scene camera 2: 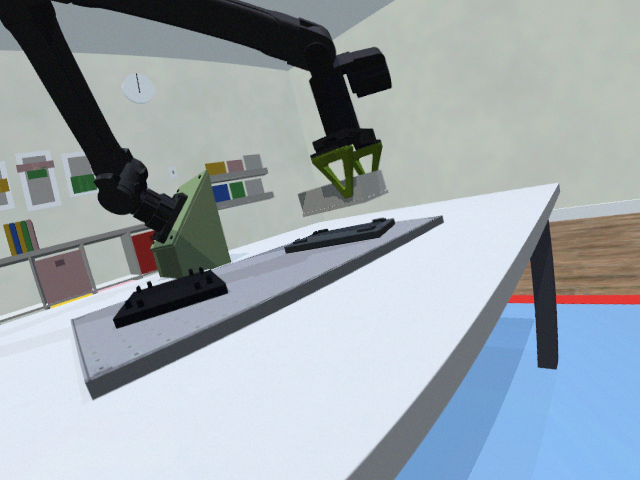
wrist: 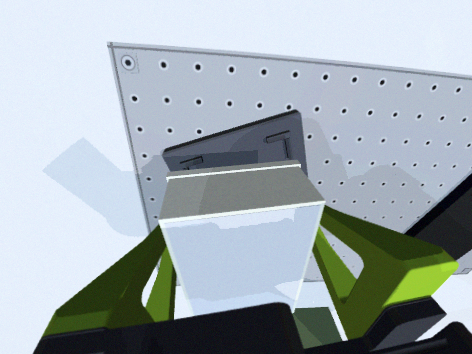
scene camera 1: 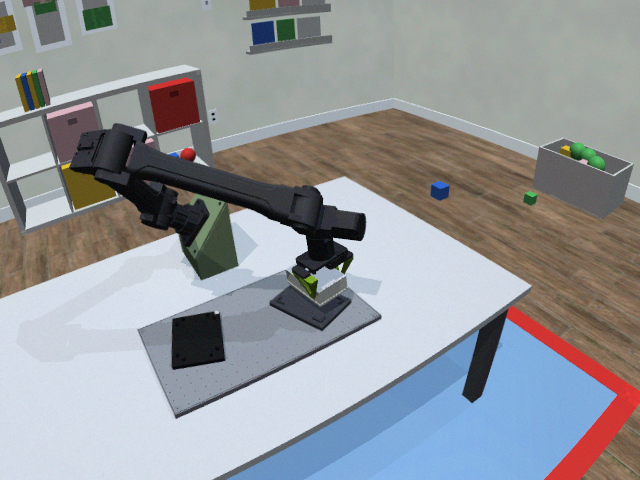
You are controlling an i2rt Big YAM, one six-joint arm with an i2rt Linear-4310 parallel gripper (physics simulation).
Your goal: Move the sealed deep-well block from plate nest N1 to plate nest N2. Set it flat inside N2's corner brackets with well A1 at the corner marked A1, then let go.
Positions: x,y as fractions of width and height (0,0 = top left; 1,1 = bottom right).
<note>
My gripper (scene camera 2: 0.56,0.40) carries a white block (scene camera 2: 0.57,0.39), which touches nothing else. I also see a black nest plate (scene camera 1: 0.45,0.63) and a black nest plate (wrist: 0.93,0.64).
The white block shows as well in the wrist view (wrist: 0.51,0.67) and in scene camera 1 (scene camera 1: 0.52,0.59). My gripper shows as well in the wrist view (wrist: 0.51,0.59) and in scene camera 1 (scene camera 1: 0.51,0.60).
</note>
